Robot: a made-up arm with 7 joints.
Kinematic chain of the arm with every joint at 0, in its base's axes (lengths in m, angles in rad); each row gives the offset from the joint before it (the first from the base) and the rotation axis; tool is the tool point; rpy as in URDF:
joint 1: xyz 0 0 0 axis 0.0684 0.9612 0.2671
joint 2: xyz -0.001 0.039 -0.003 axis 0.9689 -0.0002 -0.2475
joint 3: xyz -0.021 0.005 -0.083 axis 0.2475 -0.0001 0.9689
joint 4: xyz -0.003 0 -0.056 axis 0.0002 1 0
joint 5: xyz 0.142 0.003 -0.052 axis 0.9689 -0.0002 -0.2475
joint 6: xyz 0.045 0 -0.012 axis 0.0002 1 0
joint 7: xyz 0.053 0 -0.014 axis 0.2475 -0.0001 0.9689
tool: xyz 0 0 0 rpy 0 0.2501 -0.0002
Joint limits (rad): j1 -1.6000..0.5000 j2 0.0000..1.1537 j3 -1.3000..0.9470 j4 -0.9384..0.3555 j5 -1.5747..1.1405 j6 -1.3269..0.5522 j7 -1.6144..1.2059
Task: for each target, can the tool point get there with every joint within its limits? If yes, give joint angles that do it. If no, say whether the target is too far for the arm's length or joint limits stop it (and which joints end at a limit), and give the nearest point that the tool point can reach.
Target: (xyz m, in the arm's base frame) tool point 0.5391 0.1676 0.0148
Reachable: no: too far | nearest point 0.3552 0.1229 0.0133 | short by 0.189 m
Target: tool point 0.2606 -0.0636 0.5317
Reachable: no: too far | nearest point 0.1972 0.0217 0.2431 | short by 0.308 m
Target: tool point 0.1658 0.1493 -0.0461
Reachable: yes | joints 0.1934 0.1371 0.4078 -0.7318 -1.2801 -0.3649 -0.0364
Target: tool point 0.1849 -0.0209 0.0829
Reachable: yes | joints -0.6278 0.0958 -0.1749 -0.7205 -0.2726 -0.1489 -0.8581
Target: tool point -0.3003 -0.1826 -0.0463
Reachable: no: joint limits stop it (at a limit: joint 1, joint 3, joint 4, joint 5, joint 6) | nearest point -0.1297 -0.1483 -0.1933 | short by 0.228 m
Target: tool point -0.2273 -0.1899 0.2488
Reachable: no: joint limits stop it (at a limit: joint 1, joint 2) | nearest point -0.0433 -0.1002 0.1129 | short by 0.246 m
